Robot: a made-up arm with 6 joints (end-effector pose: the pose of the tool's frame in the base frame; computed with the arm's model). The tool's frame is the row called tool.
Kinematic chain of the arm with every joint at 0, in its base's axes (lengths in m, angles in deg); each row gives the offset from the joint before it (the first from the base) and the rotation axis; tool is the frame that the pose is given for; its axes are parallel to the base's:
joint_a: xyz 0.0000 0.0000 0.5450 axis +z
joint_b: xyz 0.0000 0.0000 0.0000 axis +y
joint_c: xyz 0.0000 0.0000 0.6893 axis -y
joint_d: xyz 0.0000 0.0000 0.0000 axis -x
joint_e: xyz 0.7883 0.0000 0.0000 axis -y
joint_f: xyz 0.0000 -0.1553 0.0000 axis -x
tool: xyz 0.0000 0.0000 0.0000
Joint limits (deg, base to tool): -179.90..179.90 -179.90..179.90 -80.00..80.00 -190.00..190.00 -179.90..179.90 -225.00..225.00
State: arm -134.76 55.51 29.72 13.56 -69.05 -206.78
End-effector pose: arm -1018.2 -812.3 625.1 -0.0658 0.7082 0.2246 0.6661
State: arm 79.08 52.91 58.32 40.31 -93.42 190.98
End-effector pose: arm 367.3 1278.7 1135.0 0.6279 0.2615 -0.3368 0.6511
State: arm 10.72 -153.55 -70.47 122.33 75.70 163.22
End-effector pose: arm -351.8 17.9 726.2 0.2132 0.0335 0.5547 0.8036
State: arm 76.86 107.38 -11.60 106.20 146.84 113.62
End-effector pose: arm 50.2 405.6 -422.8 0.2053 -0.5638 0.6379 0.4827
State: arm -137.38 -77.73 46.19 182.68 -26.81 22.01
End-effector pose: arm 920.0 635.7 1349.7 -0.0990 -0.3016 0.2848 0.9045
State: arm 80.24 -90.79 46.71 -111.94 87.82 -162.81
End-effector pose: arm -256.1 -1146.3 1174.3 0.2492 -0.1393 0.0697 0.9559
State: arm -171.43 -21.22 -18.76 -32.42 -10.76 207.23
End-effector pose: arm -555.1 48.9 1138.2 -0.1219 0.9898 -0.0395 0.0631
